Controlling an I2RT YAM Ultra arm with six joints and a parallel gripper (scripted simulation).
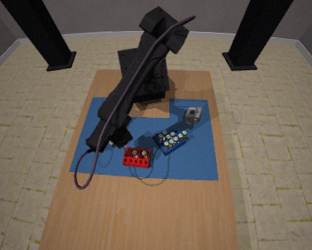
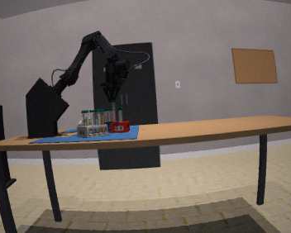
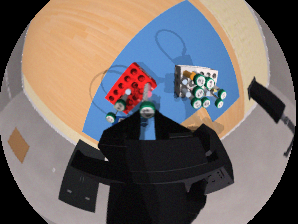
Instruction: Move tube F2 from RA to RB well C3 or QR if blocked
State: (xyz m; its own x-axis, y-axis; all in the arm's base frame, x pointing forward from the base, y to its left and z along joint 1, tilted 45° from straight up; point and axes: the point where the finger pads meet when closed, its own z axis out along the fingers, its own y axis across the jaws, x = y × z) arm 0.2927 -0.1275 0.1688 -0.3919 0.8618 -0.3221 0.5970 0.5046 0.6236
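The white-capped tube lies 60 mm below my hand, 10 mm to the right of it and 10 mm ahead of it. The rest, counted from my hand: white rack RB (140 mm below, 110 mm behind, 100 mm to the right); blue rack RA (220 mm to the left, 140 mm below, 30 mm behind); red rack QR (140 mm below, 40 mm to the left, 40 mm ahead).
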